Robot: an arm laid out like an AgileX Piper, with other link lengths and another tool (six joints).
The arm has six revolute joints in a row. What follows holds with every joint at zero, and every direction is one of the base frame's.
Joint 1 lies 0.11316 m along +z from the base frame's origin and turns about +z.
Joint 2 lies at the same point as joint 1 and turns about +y.
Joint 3 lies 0.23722 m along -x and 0.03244 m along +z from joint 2 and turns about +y.
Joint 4 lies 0.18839 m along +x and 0.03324 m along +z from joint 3 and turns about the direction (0.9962, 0, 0.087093).
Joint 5 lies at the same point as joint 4 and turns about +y.
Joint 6 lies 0.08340 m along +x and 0.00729 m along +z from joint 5 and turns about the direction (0.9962, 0, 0.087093).
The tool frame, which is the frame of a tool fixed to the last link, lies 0.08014 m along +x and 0.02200 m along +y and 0.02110 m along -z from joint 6; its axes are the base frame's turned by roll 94.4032, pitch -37.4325 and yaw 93.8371 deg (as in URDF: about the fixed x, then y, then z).
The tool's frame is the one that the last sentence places.
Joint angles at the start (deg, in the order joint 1, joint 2, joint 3, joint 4, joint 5, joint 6):
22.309, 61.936, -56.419, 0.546, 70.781, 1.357
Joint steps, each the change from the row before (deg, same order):
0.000, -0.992, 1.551, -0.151, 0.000, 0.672
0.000, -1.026, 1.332, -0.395, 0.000, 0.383
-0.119, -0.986, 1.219, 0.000, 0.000, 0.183
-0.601, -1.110, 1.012, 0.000, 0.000, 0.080
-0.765, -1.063, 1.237, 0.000, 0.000, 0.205
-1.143, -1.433, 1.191, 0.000, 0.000, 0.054
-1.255, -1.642, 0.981, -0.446, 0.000, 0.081
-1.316, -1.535, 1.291, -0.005, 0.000, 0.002
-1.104, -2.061, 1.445, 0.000, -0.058, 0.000
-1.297, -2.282, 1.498, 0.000, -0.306, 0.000
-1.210, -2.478, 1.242, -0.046, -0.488, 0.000
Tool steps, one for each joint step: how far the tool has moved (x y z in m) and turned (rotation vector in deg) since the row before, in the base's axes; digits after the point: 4 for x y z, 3 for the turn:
-0.0046, -0.0020, -0.0036, -0.157, 0.545, -0.635
-0.0039, -0.0026, -0.0029, -0.373, 0.179, -0.356
-0.0039, -0.0018, -0.0024, -0.037, 0.237, -0.293
-0.0030, -0.0025, -0.0015, 0.059, -0.082, -0.677
-0.0033, -0.0028, -0.0025, -0.005, 0.185, -0.960
-0.0032, -0.0035, -0.0017, 0.099, -0.221, -1.194
-0.0025, -0.0046, -0.0009, -0.182, -0.762, -1.323
-0.0035, -0.0036, -0.0022, 0.070, -0.234, -1.318
-0.0045, -0.0032, -0.0021, 0.192, -0.646, -1.104
-0.0040, -0.0032, -0.0021, 0.289, -1.051, -1.295
-0.0030, -0.0027, -0.0009, 0.375, -1.683, -1.207

